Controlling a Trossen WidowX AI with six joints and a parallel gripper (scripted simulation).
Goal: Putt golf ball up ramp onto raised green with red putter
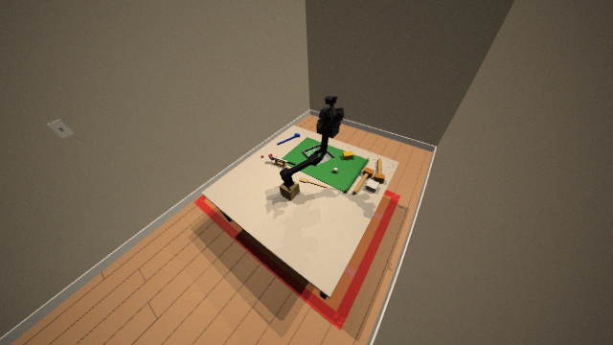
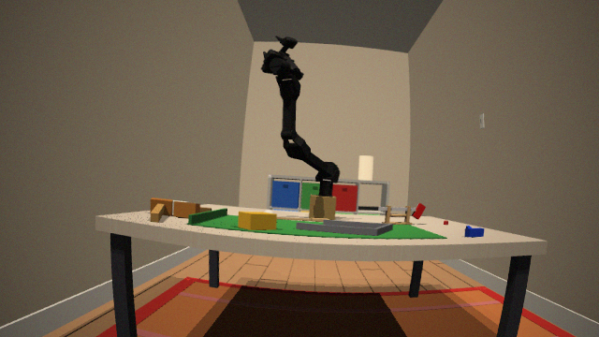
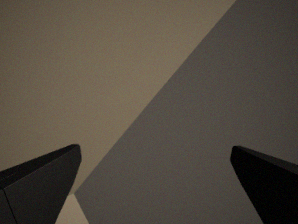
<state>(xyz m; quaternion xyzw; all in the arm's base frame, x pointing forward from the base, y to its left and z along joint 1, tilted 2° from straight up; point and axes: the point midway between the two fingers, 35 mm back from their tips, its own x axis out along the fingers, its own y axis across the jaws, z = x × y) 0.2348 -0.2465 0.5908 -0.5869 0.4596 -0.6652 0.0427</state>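
The wooden stick lies 710 mm below my gripper tip, 180 mm to the left of it and 60 mm behind it. Also, from my gripper tip: green mat 710 mm below, 260 mm to the left, 240 mm ahead; then white block 690 mm below, 260 mm to the right, 200 mm ahead; then white golf ball 690 mm below, 180 mm ahead, 80 mm to the left.
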